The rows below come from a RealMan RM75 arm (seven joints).
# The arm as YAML. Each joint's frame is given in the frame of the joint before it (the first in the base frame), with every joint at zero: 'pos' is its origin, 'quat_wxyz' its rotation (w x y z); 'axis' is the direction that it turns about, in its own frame. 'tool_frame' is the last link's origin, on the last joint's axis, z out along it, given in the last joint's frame.
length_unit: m
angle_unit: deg
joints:
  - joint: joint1
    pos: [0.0, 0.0, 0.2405]
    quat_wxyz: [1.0, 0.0, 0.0, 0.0]
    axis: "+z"
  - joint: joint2
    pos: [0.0, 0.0, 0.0]
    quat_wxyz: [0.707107, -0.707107, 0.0, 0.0]
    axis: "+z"
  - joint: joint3
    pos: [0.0, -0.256, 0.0]
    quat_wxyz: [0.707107, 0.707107, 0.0, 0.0]
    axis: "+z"
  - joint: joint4
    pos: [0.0, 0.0, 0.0]
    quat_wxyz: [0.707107, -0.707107, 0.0, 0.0]
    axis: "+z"
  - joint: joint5
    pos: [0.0, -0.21, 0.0]
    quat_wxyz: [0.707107, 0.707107, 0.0, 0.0]
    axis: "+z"
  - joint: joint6
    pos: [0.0, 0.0, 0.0]
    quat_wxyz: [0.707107, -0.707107, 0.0, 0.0]
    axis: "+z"
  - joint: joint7
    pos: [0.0, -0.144, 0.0]
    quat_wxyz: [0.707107, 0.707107, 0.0, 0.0]
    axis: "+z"
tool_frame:
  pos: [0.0, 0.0, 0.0]
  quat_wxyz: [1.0, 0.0, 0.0, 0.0]
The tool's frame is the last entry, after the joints.
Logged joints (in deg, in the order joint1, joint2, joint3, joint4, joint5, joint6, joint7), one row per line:
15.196 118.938 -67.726 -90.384 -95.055 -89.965 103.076
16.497 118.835 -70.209 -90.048 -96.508 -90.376 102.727
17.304 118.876 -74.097 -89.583 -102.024 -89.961 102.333
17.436 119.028 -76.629 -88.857 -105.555 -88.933 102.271
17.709 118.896 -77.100 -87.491 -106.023 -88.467 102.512
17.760 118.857 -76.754 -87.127 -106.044 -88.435 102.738
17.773 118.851 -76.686 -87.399 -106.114 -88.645 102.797
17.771 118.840 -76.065 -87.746 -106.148 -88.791 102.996
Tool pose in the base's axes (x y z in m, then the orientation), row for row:
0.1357 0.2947 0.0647 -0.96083 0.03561 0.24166 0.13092
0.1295 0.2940 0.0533 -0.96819 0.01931 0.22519 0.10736
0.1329 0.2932 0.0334 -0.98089 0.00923 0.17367 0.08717
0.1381 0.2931 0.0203 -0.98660 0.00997 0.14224 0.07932
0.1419 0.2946 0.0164 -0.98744 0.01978 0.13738 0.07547
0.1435 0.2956 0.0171 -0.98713 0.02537 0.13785 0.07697
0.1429 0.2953 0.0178 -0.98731 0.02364 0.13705 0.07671
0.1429 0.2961 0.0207 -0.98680 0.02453 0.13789 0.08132
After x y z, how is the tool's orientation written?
As a quaternion, x y z w.
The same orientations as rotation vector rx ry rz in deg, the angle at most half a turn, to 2 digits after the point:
-159.87 5.93 40.21
-163.28 3.26 37.98
-167.39 1.58 29.64
-169.14 1.71 24.39
-169.68 3.40 23.61
-169.47 4.36 23.67
-169.53 4.06 23.53
-168.98 4.20 23.61

